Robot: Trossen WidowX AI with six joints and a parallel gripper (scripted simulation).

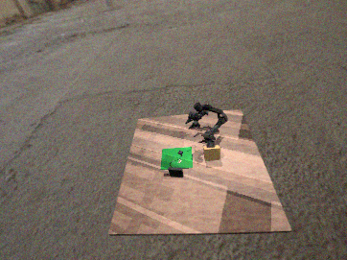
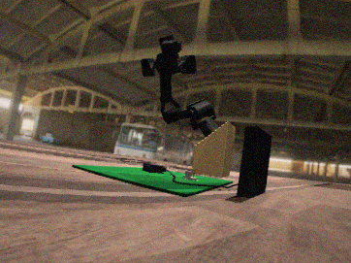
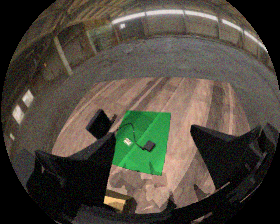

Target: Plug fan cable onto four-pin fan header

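My gripper tip is now 290 mm above the black plug, 90 mm short of it and 80 mm to the right of it. Also, from my gripper tip: green board (320 mm below, 130 mm to the left, 120 mm ahead); then black fan (320 mm to the left, 250 mm below, 100 mm ahead).
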